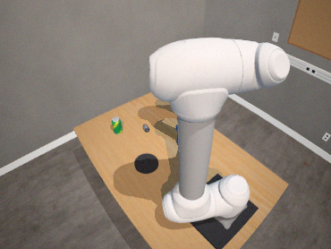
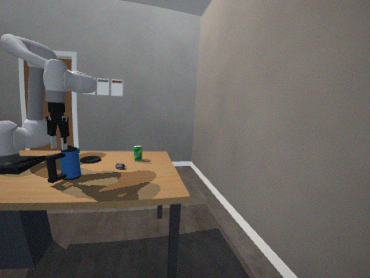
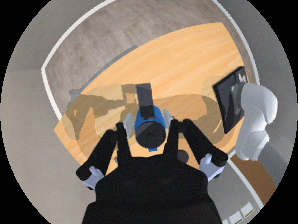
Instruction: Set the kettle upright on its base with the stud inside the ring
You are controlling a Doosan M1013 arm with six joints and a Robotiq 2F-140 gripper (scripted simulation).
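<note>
Now: hand 120 mm above the blue kettle, 20 mm to the right of it and 10 mm short of it. The rest, counted from my hand: round black base: 360 mm to the left, 200 mm below, 50 mm ahead; green can: 420 mm ahead, 340 mm to the left, 150 mm below.
</note>
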